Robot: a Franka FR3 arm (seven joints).
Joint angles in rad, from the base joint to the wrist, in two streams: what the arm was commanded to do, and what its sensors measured. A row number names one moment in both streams.
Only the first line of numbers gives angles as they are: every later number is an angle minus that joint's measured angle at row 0.
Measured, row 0:
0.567 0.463 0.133 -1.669 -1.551 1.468 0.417
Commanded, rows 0 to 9:
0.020 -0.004 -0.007 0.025 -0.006 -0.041 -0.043
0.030 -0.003 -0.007 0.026 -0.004 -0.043 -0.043
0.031 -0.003 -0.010 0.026 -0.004 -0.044 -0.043
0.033 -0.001 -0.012 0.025 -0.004 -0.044 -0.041
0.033 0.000 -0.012 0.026 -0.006 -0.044 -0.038
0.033 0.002 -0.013 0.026 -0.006 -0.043 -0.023
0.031 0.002 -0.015 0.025 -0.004 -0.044 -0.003
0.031 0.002 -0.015 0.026 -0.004 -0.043 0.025
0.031 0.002 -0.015 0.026 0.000 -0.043 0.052
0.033 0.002 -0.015 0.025 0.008 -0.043 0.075
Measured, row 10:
0.017 0.004 -0.004 0.010 -0.001 -0.019 0.024
